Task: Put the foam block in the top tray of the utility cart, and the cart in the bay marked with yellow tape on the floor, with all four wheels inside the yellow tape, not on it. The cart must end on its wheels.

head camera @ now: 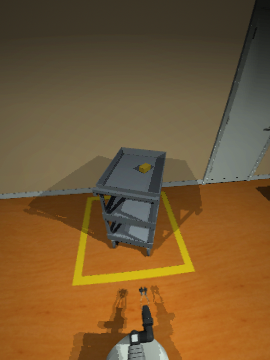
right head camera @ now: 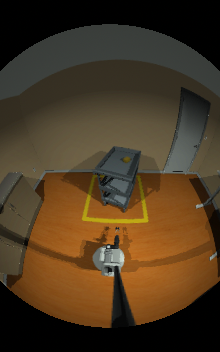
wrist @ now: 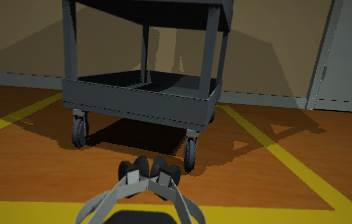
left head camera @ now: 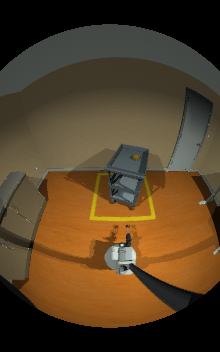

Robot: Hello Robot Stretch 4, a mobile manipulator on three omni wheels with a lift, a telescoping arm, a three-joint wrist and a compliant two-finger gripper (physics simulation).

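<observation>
The grey utility cart (head camera: 127, 193) (left head camera: 125, 172) (right head camera: 112, 177) (wrist: 135, 105) stands upright, turned slightly relative to the yellow tape (head camera: 132, 275) (left head camera: 122, 218) (right head camera: 115, 220) (wrist: 280, 152). The yellow foam block (head camera: 145, 168) (left head camera: 136, 157) (right head camera: 127, 159) lies in its top tray, toward the right rear. The two front wheels rest on orange floor inside the tape outline; the rear right wheel is partly visible, the rear left hidden. My gripper (head camera: 143, 290) (left head camera: 128, 227) (right head camera: 117, 228) (wrist: 150, 168) is shut and empty, low in front of the cart and apart from it, near the front tape strip.
A wall (head camera: 110, 100) stands close behind the cart. A grey door (head camera: 235, 120) (left head camera: 189, 135) (right head camera: 186, 135) is at the back right. Large brown box-like furniture (left head camera: 17, 230) (right head camera: 15, 225) stands at the left. Pale bar-like objects show at the right edge in the side head views.
</observation>
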